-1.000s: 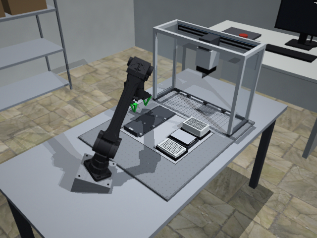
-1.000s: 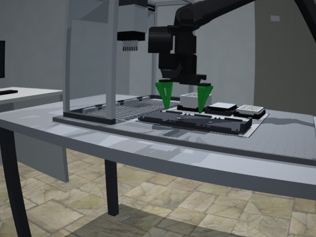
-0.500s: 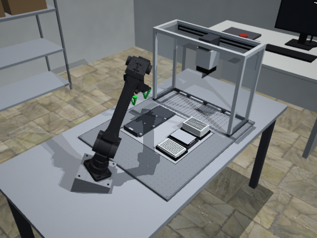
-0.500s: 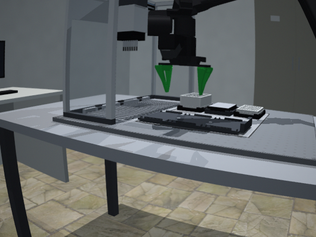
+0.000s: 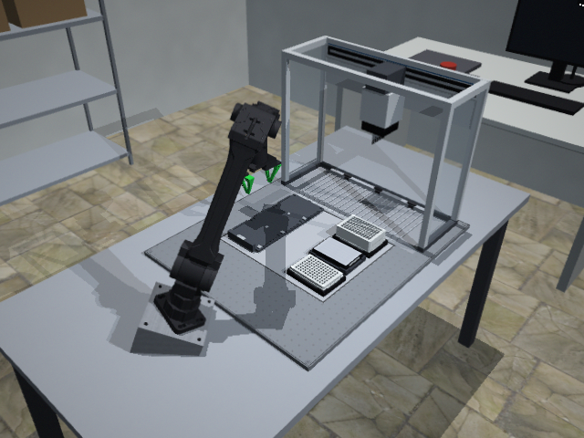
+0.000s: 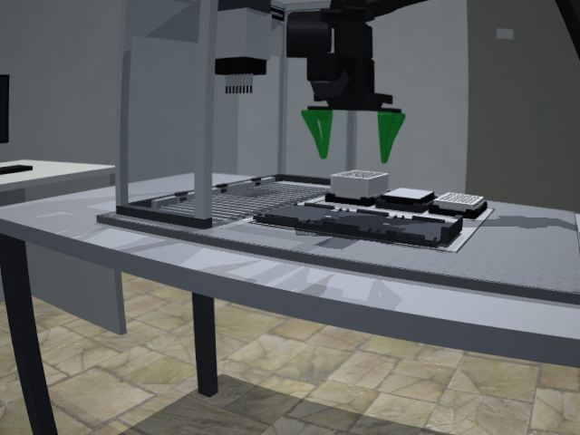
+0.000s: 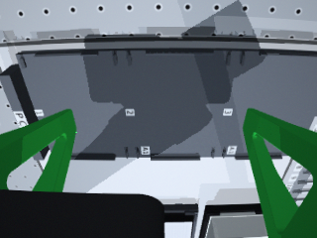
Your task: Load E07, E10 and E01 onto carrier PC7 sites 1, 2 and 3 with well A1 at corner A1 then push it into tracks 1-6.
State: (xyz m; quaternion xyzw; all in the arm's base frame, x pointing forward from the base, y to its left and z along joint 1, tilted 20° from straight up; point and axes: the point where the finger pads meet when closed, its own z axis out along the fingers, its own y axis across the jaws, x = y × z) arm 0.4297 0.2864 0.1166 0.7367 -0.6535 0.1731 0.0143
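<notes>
Right now the 96-well plate E01 is 7 cm behind my hand, 34 cm to the right of it and 10 cm below it. The rest, counted from my hand: front post: 20 cm ahead, 10 cm to the left, 13 cm above; plate nest S2: 4 cm ahead, 32 cm to the right, 12 cm below; dark plate carrier PC7: 2 cm ahead, 6 cm to the right, 10 cm below.
</notes>
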